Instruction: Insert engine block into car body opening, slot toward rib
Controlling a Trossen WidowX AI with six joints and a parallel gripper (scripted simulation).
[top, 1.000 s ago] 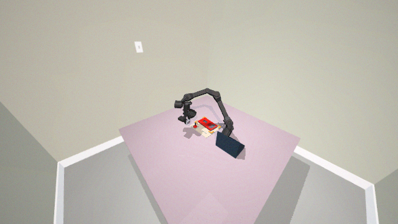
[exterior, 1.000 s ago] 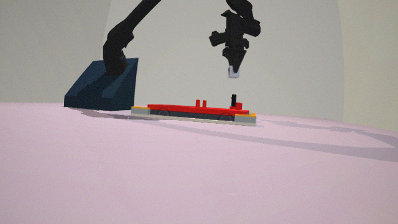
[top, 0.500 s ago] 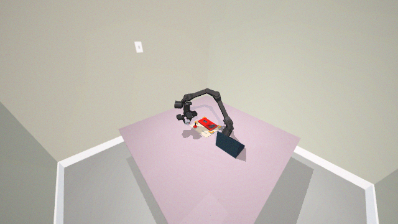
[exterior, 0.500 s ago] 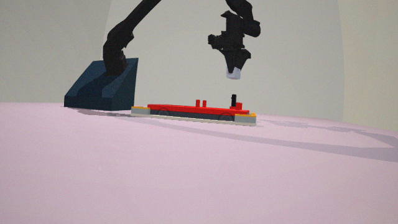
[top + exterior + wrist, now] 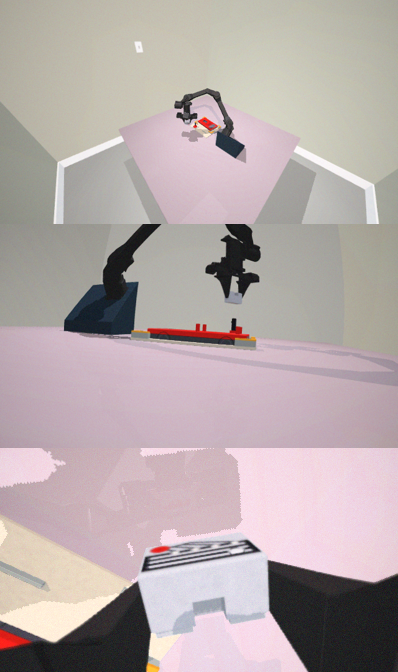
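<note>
Right now the engine block is 10 mm above my gripper tip. Also, from my gripper tip: beige plate 60 mm behind, 210 mm to the right, 120 mm below; then black peg 120 mm to the right, 90 mm below.
</note>
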